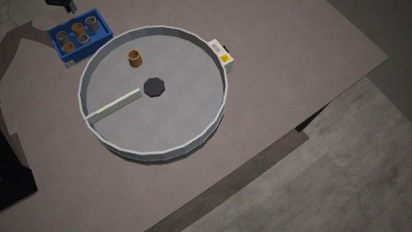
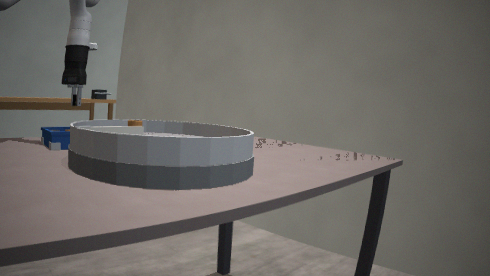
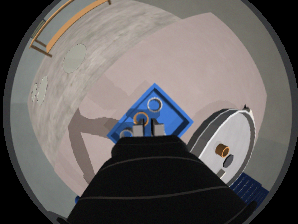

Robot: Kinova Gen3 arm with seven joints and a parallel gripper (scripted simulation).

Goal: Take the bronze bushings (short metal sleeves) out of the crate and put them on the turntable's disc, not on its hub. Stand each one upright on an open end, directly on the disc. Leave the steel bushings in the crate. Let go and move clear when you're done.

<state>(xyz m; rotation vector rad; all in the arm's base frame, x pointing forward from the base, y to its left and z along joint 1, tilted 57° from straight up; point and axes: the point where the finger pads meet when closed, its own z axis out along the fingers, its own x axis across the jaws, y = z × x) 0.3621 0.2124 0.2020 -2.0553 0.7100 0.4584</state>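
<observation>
The crate is 10 mm behind my hand, 20 mm to the right of it and 110 mm below it. From my hand the other things lie so: turntable disc (120 mm ahead, 350 mm to the right, 80 mm below).
</observation>
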